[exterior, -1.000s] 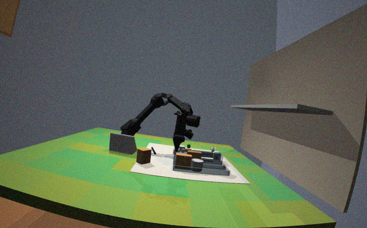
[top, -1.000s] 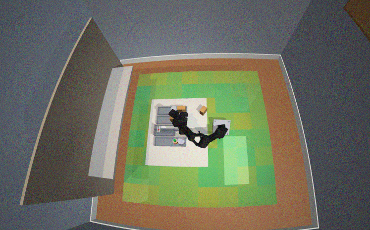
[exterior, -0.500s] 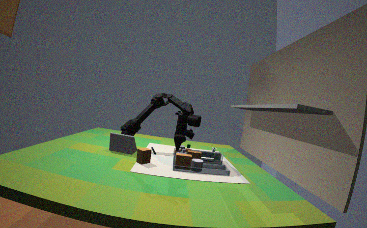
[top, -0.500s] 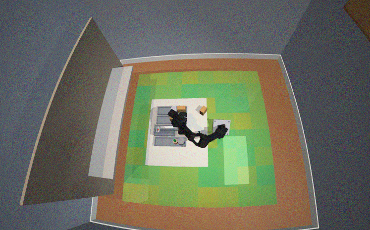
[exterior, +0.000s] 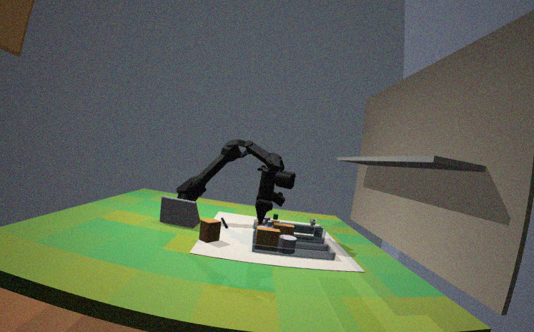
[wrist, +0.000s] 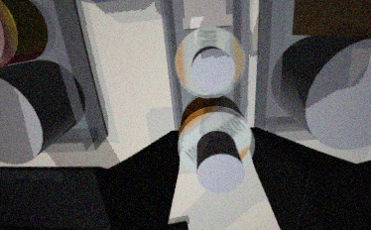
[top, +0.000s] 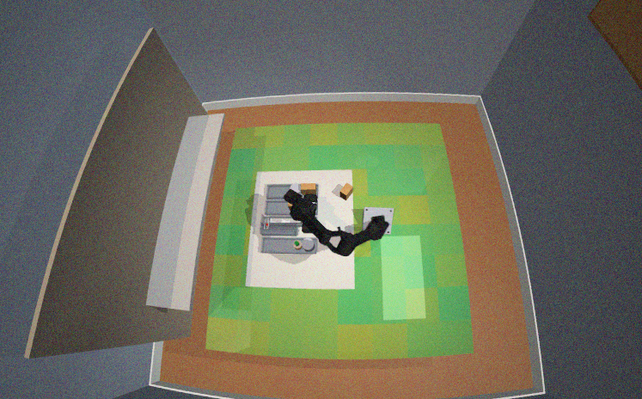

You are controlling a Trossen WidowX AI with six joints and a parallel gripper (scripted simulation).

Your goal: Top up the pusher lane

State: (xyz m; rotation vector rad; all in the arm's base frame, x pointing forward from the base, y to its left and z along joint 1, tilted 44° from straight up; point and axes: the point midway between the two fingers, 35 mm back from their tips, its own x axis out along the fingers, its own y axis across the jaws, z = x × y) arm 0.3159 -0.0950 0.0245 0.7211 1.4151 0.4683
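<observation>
The white mat is 6 cm ahead of my gripper tip, 5 cm below it and 1 cm to the left of it. From my gripper tip the other things lie so: black rod 14 cm behind, 11 cm to the left, 5 cm below; then shelf 51 cm ahead, 32 cm above, 3 cm to the right; then brown box 19 cm behind, 13 cm to the right, 2 cm below.
</observation>
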